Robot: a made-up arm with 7 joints.
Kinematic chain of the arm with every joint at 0, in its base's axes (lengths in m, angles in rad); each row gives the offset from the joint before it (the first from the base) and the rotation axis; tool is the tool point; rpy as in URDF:
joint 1: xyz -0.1 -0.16 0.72 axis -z
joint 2: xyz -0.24 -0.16 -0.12 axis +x
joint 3: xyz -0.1 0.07 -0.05 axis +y
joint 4: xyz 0 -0.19 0.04 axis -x
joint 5: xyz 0.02 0.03 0 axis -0.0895 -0.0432 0.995
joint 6: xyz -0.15 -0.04 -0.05 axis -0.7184 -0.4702 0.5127
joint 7: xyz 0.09 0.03 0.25 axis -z
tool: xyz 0 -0.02 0.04 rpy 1.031 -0.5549 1.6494
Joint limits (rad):
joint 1: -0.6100..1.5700
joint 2: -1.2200..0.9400
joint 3: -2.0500..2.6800
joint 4: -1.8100..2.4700
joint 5: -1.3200..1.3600
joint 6: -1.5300..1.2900
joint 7: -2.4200..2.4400
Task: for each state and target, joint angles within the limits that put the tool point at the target. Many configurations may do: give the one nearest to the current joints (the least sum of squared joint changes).
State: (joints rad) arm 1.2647 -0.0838 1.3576 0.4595 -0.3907 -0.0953 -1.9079
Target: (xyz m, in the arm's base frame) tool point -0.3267 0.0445 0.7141
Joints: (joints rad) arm 0.8634 0.1844 0.9904 0.7344 -0.0806 0.4645 -1.9410
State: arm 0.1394 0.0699 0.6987 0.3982 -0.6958 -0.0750 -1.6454
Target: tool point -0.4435 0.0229 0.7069
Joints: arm 0.5224 0.0766 0.2916 0.5528 -0.2705 0.5900 -1.6652
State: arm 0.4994 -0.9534 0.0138 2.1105 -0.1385 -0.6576 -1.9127
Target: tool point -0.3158 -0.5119 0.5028
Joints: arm -0.2213 -1.2200 -0.3710 2.4700 0.0222 -0.2071 -1.9648
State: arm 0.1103 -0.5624 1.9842 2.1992 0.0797 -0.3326 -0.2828
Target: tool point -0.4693 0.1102 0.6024
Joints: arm 0.8561 -0.5308 1.9853 2.3740 0.0492 -0.0109 -0.2783
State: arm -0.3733 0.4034 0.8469 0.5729 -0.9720 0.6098 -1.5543
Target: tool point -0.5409 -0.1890 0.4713
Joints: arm -0.2181 0.2301 0.8744 1.0120 -0.9680 1.0622 -1.5829
